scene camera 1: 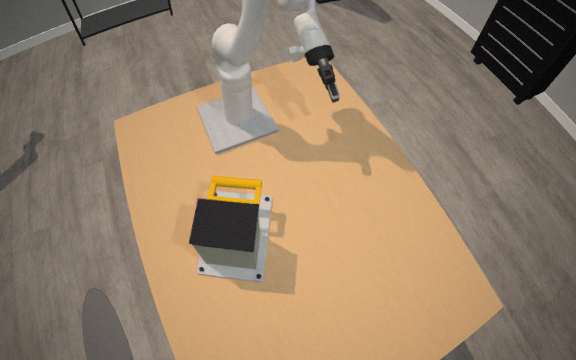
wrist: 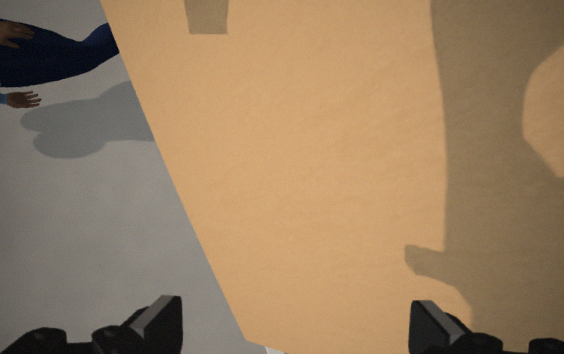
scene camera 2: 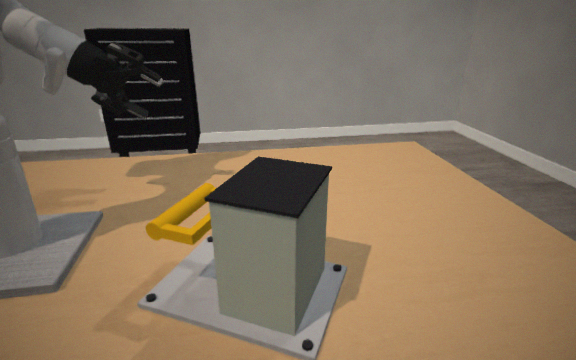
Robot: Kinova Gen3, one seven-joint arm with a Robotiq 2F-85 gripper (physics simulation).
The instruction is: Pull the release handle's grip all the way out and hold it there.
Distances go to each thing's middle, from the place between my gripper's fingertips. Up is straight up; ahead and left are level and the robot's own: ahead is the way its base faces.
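Labels:
Grey plate (scene camera 1: 257, 275): 140 mm ahead of my hand, 370 mm to the right of it, 190 mm below it.

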